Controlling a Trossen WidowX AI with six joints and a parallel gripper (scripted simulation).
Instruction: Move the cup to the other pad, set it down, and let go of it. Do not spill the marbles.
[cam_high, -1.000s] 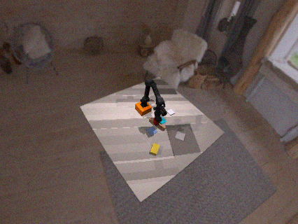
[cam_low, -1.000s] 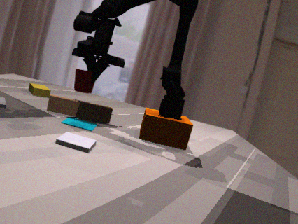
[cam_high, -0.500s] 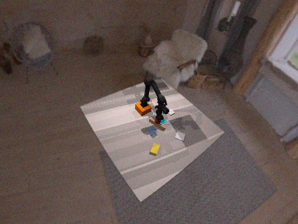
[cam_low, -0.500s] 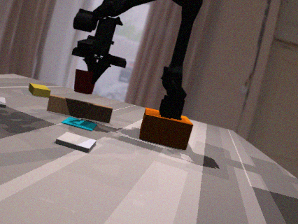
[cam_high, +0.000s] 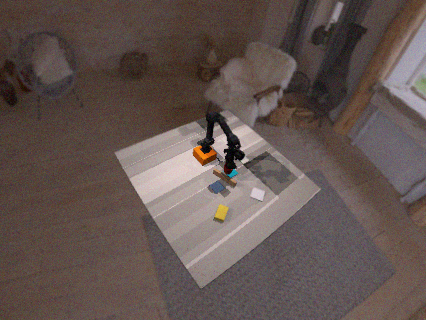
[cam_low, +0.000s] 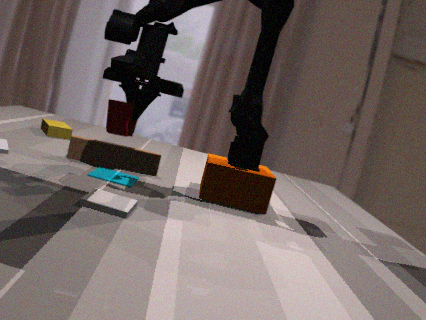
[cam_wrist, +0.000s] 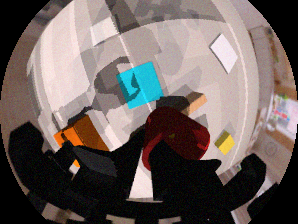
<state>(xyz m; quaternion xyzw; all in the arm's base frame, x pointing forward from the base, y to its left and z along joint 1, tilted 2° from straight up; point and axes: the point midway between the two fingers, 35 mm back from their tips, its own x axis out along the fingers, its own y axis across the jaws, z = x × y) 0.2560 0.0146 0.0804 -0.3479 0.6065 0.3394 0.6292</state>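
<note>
Now: gripper tip 6 cm to the right of the cyan pad and 12 cm above it. From my gripper tip the other things lie so: yellow block: 25 cm ahead, 26 cm to the right, 10 cm below; wooden bar: 3 cm ahead, 4 cm to the right, 10 cm below.
</note>
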